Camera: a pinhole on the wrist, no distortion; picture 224 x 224 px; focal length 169.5 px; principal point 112.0 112.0 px. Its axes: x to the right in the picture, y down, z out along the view. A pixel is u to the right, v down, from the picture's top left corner.
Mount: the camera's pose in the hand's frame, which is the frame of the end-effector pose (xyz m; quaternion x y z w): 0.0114 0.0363 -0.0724 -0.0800 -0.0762 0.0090 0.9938
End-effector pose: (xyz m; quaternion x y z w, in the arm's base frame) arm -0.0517 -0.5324 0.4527 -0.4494 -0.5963 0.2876 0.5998
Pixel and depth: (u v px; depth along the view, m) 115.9 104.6 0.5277
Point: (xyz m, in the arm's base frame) -0.4764 -0.4531 0.2894
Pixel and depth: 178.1 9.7 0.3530
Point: -0.3801 -0.4341 0.5591
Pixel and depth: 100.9 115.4 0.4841
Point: -0.4234 -0.4858 0.2575
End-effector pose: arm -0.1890 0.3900 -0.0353 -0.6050 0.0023 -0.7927 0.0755
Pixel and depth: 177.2 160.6 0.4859
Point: 0.2007 0.1578 0.1656
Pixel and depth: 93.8 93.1 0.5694
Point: 0.3175 0.3882 -0.0415
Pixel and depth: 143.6 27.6 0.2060
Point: -0.0527 0.4319 0.0258
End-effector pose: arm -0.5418 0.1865 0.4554 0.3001 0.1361 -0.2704 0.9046
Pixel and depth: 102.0 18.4 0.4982
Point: -0.6691 -0.1616 0.7740
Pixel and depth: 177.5 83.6 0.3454
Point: -0.4215 -0.0063 0.6660
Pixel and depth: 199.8 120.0 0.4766
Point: -0.2766 -0.0554 0.7806
